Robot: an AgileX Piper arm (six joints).
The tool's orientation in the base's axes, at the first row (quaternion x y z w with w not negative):
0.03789 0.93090 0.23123 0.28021
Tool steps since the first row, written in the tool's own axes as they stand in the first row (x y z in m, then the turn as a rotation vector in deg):
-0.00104 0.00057 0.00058 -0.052 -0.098 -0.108
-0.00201 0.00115 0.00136 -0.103 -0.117 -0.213
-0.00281 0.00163 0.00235 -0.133 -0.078 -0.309
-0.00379 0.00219 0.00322 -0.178 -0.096 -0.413
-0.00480 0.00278 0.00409 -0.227 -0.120 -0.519
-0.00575 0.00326 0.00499 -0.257 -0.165 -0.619
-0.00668 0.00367 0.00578 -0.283 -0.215 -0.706
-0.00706 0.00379 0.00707 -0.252 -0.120 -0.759
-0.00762 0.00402 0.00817 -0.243 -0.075 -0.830
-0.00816 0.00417 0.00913 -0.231 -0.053 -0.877
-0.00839 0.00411 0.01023 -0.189 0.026 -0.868
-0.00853 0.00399 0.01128 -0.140 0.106 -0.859
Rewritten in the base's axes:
0.00115 0.00054 0.00035 -0.009 -0.142 0.061
0.00235 0.00118 0.00053 -0.021 -0.212 0.156
0.00353 0.00185 0.00042 -0.050 -0.223 0.259
0.00479 0.00251 0.00053 -0.067 -0.290 0.350
0.00607 0.00319 0.00067 -0.082 -0.365 0.442
0.00733 0.00379 0.00070 -0.108 -0.452 0.511
0.00851 0.00430 0.00077 -0.130 -0.537 0.565
0.00952 0.00485 0.00007 -0.190 -0.468 0.631
0.01057 0.00540 -0.00036 -0.239 -0.455 0.700
0.01153 0.00582 -0.00072 -0.276 -0.452 0.738
0.01232 0.00617 -0.00144 -0.311 -0.370 0.746
0.01301 0.00646 -0.00220 -0.352 -0.285 0.751

